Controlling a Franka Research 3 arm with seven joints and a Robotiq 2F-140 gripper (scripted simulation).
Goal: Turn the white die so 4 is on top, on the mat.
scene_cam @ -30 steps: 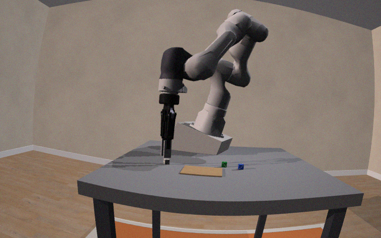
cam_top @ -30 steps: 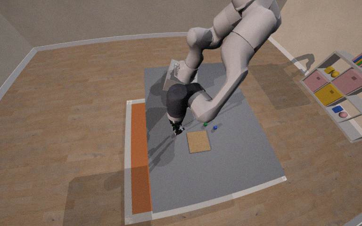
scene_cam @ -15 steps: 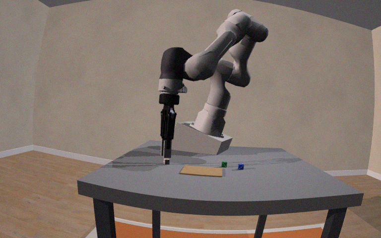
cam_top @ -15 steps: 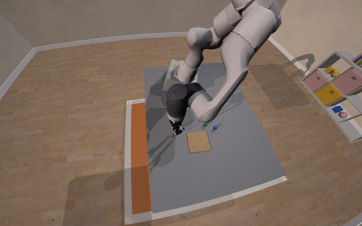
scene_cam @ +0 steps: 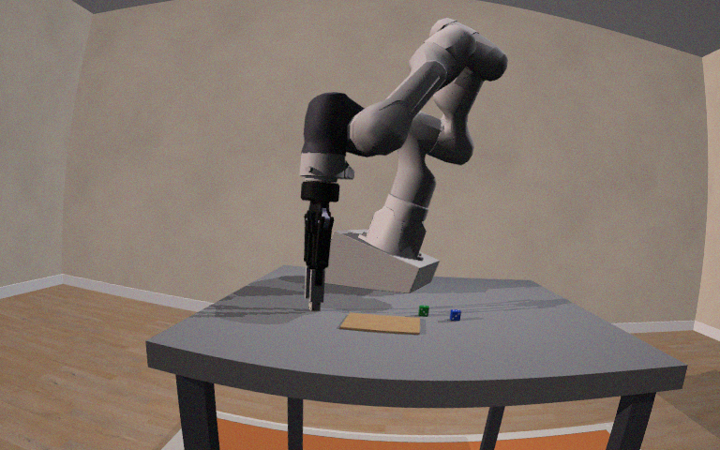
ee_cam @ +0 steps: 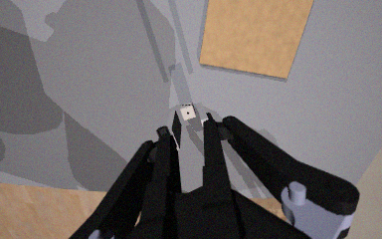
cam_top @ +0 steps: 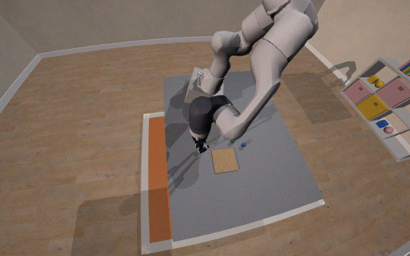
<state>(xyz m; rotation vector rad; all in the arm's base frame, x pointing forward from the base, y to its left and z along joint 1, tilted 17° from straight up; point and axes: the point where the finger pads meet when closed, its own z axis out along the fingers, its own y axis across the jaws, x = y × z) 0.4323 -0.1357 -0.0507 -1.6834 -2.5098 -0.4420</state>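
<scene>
Now: the white die 4 cm below my hand. From my hand the other things lie so: green die (3 cm behind, 22 cm to the left, 4 cm below); then blue die (1 cm ahead, 29 cm to the left, 4 cm below); then tan mat (8 cm ahead, 14 cm to the left, 5 cm below).
</scene>
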